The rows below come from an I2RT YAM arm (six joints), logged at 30 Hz.
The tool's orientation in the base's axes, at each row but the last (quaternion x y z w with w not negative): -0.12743 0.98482 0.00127 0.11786; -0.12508 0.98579 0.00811 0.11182; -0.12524 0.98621 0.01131 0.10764; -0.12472 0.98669 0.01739 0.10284; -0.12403 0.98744 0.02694 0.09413; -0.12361 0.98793 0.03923 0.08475; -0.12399 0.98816 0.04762 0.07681; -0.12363 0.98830 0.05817 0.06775; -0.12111 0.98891 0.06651 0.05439; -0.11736 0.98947 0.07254 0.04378; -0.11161 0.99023 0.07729 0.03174; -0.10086 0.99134 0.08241 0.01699
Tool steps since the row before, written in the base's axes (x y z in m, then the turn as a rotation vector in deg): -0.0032 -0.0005 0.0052 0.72 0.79 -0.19; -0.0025 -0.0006 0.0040 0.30 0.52 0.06; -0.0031 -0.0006 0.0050 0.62 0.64 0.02; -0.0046 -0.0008 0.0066 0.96 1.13 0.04; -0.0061 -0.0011 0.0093 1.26 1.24 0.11; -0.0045 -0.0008 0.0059 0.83 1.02 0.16; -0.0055 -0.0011 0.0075 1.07 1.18 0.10; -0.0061 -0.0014 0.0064 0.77 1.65 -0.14; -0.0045 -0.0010 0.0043 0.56 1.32 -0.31; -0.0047 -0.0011 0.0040 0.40 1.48 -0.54; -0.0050 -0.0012 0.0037 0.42 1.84 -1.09; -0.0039 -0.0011 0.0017 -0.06 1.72 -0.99
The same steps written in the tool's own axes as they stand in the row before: 0.0019 0.0002 -0.0058 -0.83 0.59 0.38; 0.0016 0.0000 -0.0045 -0.42 0.43 0.03; 0.0020 0.0002 -0.0056 -0.75 0.47 0.14; 0.0032 0.0004 -0.0074 -1.19 0.85 0.22; 0.0043 0.0007 -0.0103 -1.52 0.89 0.21; 0.0034 0.0007 -0.0066 -1.06 0.79 0.07; 0.0043 0.0009 -0.0083 -1.32 0.88 0.18; 0.0052 0.0008 -0.0072 -1.11 1.38 0.45; 0.0040 0.0007 -0.0048 -0.81 1.09 0.55; 0.0044 0.0006 -0.0044 -0.67 1.26 0.79; 0.0048 0.0005 -0.0041 -0.72 1.52 1.39; 0.0039 0.0000 -0.0019 -0.23 1.52 1.26
